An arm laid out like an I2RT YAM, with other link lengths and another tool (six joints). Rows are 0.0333 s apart.
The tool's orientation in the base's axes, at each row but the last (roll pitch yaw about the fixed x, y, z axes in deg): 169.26, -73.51, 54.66; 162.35, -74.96, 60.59; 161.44, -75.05, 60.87; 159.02, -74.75, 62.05; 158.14, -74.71, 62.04; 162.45, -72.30, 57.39; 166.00, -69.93, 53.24; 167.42, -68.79, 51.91; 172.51, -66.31, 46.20; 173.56, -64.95, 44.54; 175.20, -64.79, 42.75
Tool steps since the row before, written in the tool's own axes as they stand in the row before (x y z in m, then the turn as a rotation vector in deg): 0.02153, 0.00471, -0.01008, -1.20, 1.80, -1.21; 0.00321, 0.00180, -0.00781, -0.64, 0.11, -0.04; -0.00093, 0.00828, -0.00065, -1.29, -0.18, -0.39; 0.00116, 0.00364, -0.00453, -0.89, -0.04, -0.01; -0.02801, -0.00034, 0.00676, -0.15, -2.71, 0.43; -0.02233, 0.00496, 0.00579, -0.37, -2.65, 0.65; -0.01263, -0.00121, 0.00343, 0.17, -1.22, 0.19; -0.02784, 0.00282, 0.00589, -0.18, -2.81, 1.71; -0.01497, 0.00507, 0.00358, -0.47, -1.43, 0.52; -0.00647, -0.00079, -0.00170, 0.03, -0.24, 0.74; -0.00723, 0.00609, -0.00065, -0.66, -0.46, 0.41
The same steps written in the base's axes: -0.00020, -0.00504, 0.02370, 0.22, -2.36, -0.72; -0.00395, -0.00567, 0.00517, -0.03, -0.25, -0.60; 0.00503, -0.00667, -0.00006, -0.57, -0.41, -1.17; -0.00079, -0.00528, 0.00257, -0.14, -0.18, -0.86; 0.00138, -0.00210, -0.02871, -1.46, 2.27, -0.52; 0.00386, -0.00598, -0.02250, -1.30, 2.30, -0.78; -0.00083, -0.00054, -0.01311, -0.61, 1.09, 0.00; -0.00008, -0.00665, -0.02781, -0.59, 3.08, -0.99; 0.00163, -0.00623, -0.01487, -0.66, 1.26, -0.71; -0.00367, -0.00224, -0.00518, 0.39, 0.60, -0.30; 0.00105, -0.00722, -0.00605, -0.20, 0.40, -0.79
